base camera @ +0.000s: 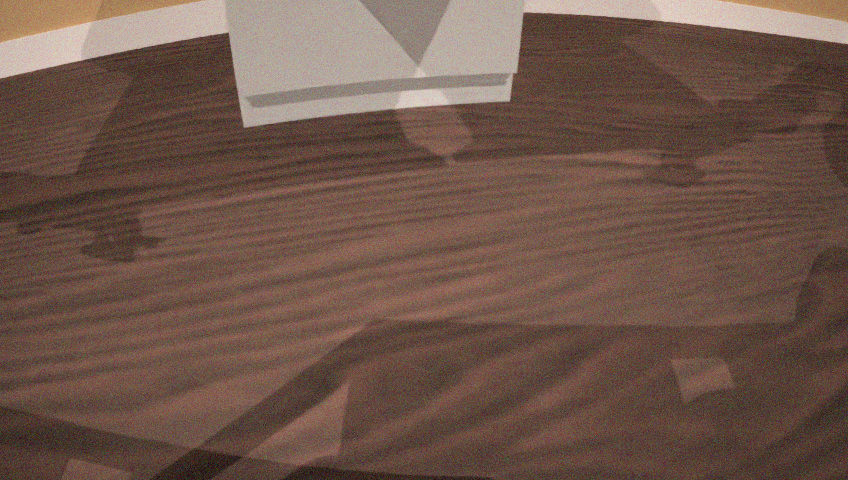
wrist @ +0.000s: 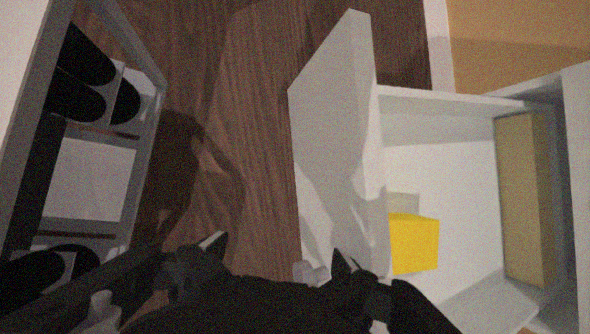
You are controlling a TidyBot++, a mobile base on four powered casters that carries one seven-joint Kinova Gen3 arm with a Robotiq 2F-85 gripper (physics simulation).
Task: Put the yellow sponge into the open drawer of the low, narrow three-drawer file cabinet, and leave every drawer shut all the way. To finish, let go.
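Places are measured from the arm's base along level axes (x back, y up, z left), in metres.
Pixels of known places: gripper, fingertip midpoint: (wrist: pixel 279 252).
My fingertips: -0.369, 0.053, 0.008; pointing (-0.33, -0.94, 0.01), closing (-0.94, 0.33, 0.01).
For each thing: its middle in the pictures, then the offset to it from my fingertips, as dx, dy, dz. "spot": a spot on its surface instead.
- yellow sponge at the middle of its body: (wrist: pixel 395 239) -0.171, -0.036, +0.005
- file cabinet's body at a spot on its surface: (wrist: pixel 575 150) spot: -0.375, +0.056, +0.161
- small pale handle at a spot on its surface: (wrist: pixel 311 273) spot: -0.035, -0.005, -0.020
- tan block at a spot on its surface: (wrist: pixel 520 200) spot: -0.495, -0.030, +0.095
The yellow sponge (wrist: pixel 414 245) lies inside the open drawer in the wrist view, behind its light grey front panel (wrist: pixel 327 115). The file cabinet's body (wrist: pixel 575 150) shows at the right edge, and the cabinet's pale front (base camera: pixel 333 53) shows at the top of the base camera view. My gripper (wrist: pixel 279 252) is open with nothing between its fingers. It is on the outer side of the drawer, its right fingertip overlapping the lower part of the front panel in the view. A small pale handle (wrist: pixel 311 273) shows beside that finger. The sponge does not show in the base camera view.
A tan block (wrist: pixel 520 200) stands across the drawer's far end, near the cabinet body. The grey mobile base (wrist: pixel 155 120) with its black round parts is at the left of the wrist view. A white skirting (base camera: pixel 136 44) and tan wall (base camera: pixel 41 14) lie behind the cabinet.
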